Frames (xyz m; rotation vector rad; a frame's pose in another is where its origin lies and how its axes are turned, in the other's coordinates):
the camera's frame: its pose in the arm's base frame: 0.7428 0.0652 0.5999 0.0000 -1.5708 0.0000
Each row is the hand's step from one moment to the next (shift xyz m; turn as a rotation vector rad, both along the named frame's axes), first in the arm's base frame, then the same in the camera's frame.
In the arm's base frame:
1: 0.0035 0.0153 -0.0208 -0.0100 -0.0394 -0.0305
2: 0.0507 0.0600 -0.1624 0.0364 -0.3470 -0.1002
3: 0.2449 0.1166 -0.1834 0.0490 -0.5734 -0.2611
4: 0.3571 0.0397 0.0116 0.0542 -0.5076 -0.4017
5: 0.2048 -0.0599 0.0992 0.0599 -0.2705 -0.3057
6: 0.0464 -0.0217 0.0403 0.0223 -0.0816 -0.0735
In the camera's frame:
1: -0.0208 0.0153 -0.0035 -0.0305 -0.0394 0.0100
2: -0.1624 0.0600 -0.0507 -0.1002 -0.3470 -0.0364
3: -0.1834 0.1166 -0.2449 -0.2611 -0.5734 -0.0490
4: 0.0116 0.0397 -0.3571 -0.4017 -0.5076 -0.0542
5: 0.0992 -0.0599 -0.2048 -0.3057 -0.2705 -0.0599
6: 0.0403 -0.0217 -0.0464 -0.0735 -0.0816 -0.0223

